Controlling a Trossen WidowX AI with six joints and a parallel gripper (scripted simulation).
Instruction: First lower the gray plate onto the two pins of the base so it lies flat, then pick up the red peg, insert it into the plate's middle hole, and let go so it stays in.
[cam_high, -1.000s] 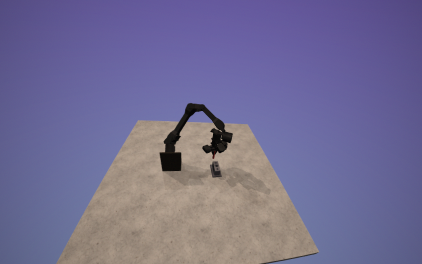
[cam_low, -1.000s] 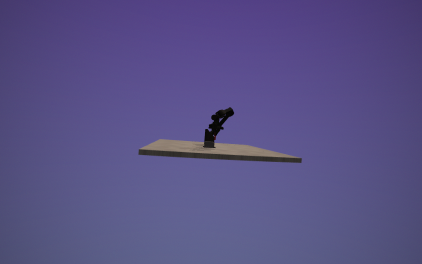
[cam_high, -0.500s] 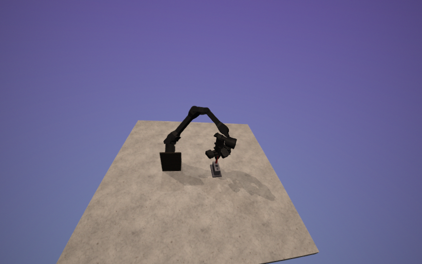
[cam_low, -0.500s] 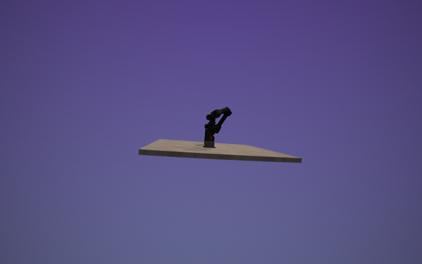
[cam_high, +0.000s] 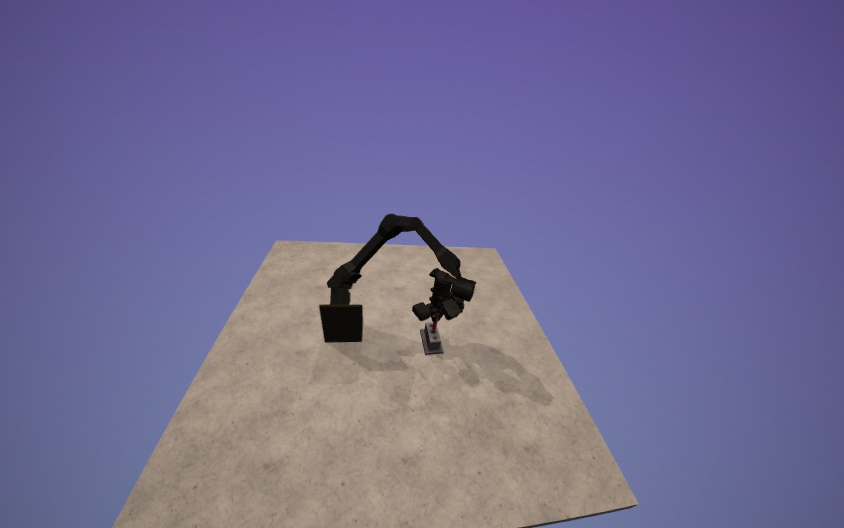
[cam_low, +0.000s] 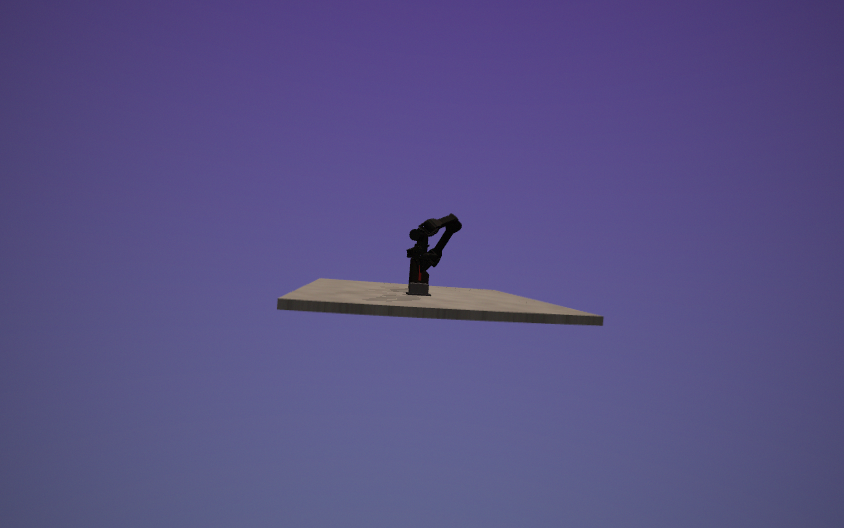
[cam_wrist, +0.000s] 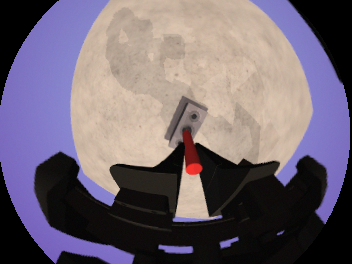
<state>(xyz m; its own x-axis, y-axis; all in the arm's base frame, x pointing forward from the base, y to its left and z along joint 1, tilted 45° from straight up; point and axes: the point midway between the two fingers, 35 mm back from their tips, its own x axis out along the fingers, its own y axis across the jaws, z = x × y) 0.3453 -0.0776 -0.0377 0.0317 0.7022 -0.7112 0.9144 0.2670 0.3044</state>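
Now: the red peg right at my gripper tip. Round my gripper tip: gray plate: 70 mm below.
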